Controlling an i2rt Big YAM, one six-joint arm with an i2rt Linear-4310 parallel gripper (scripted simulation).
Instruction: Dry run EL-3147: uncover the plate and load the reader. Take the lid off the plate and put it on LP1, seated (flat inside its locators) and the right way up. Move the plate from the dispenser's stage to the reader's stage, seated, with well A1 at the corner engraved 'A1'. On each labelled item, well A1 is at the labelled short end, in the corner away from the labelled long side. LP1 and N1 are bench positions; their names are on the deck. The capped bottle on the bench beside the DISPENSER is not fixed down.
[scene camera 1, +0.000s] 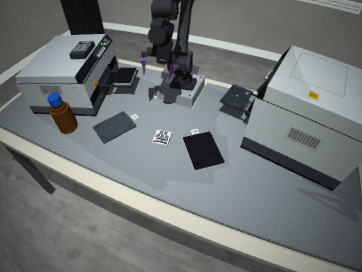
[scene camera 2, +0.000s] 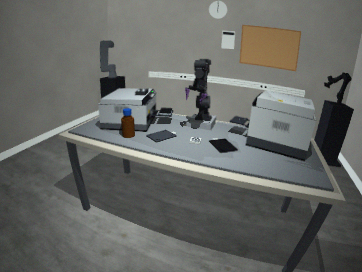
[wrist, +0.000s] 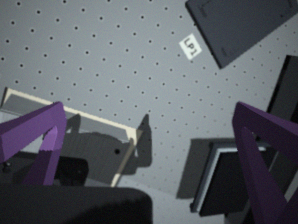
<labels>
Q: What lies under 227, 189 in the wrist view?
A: A lidded plate.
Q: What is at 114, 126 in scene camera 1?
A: A LP1 pad.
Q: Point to an N1 pad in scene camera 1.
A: At 202, 148
</labels>
